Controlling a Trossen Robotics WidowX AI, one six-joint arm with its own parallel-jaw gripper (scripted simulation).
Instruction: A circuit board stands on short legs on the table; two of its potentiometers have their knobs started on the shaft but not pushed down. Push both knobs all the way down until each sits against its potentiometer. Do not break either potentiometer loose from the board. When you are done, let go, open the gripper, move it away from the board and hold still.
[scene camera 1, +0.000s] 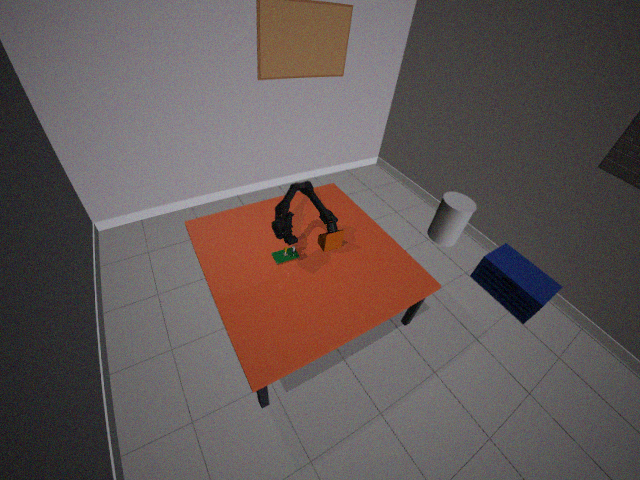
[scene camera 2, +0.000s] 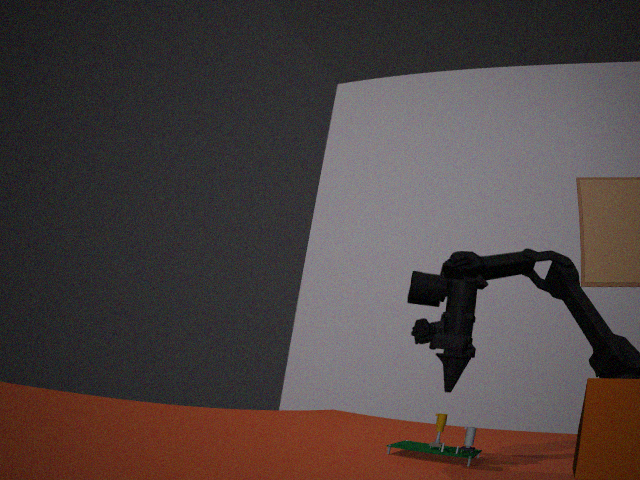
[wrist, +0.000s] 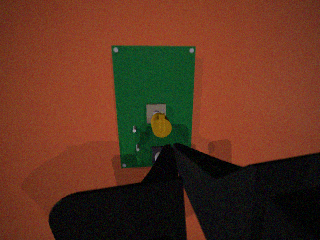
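Observation:
Shut and holding nothing, the gripper (scene camera 2: 447, 392) is also visible in the wrist view (wrist: 171, 150).

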